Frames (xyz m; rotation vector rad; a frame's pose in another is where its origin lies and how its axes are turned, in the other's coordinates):
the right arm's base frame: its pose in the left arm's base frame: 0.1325 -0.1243 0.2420 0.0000 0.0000 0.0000
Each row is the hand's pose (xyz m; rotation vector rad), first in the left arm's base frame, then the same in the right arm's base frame.
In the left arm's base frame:
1: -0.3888 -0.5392 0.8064 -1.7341 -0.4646 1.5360
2: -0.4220 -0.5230 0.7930 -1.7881 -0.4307 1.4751
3: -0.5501 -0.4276 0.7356 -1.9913 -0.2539 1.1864
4: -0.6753 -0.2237 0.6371 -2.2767 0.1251 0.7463
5: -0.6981 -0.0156 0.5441 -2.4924 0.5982 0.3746
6: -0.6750 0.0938 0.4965 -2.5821 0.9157 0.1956
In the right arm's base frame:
1: -0.5213 -0.4149 0.5644 -1.7341 -0.4646 1.5360
2: -0.5545 -0.3987 0.5510 -1.7881 -0.4307 1.4751
3: -0.6826 -0.3033 0.4936 -1.9913 -0.2539 1.1864
4: -0.8078 -0.0994 0.3951 -2.2767 0.1251 0.7463
5: -0.8306 0.1087 0.3021 -2.4924 0.5982 0.3746
6: -0.8075 0.2181 0.2545 -2.5821 0.9157 0.1956

